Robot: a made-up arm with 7 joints.
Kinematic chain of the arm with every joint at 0, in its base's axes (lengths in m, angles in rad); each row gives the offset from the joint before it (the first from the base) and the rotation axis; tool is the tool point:
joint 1: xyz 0 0 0.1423 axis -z
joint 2: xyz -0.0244 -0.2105 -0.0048 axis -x
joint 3: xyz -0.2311 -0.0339 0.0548 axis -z
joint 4: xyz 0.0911 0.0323 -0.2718 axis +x
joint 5: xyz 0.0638 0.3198 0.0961 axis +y
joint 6: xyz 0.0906 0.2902 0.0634 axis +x
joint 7: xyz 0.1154 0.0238 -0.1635 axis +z
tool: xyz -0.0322 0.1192 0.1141
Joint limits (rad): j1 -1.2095..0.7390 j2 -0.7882..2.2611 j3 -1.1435..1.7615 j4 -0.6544..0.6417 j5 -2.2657..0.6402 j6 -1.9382..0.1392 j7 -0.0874..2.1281
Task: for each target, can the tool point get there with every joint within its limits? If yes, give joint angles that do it. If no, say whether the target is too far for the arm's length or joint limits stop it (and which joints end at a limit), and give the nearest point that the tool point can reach.
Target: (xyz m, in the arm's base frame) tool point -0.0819 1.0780 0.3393
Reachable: no: joint limits stop it (at a limit: joint 1, joint 2, joint 6, joint 7) | nearest point -0.1096 0.9164 0.2776 | short by 0.175 m
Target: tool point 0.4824 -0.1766 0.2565
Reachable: yes | joints -0.3495 1.6666 1.3029 -0.0865 0.0727 -1.2771 1.4649
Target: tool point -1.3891 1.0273 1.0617
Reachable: no: too far | nearest point -0.7264 0.5372 0.5110 | short by 0.991 m
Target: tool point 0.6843 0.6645 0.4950
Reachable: no: joint limits stop it (at a limit: joint 1, joint 2, joint 6, joint 7) | nearest point 0.5822 0.4286 0.4499 | short by 0.261 m
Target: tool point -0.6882 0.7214 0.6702
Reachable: no: joint limits stop it (at a limit: joint 1, joint 2, joint 3, joint 6, joint 7) | nearest point -0.5992 0.6248 0.5622 | short by 0.170 m
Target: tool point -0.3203 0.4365 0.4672
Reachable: yes | joints 0.3931 -0.1378 -0.6591 0.4178 -1.5889 -0.4510 0.5215
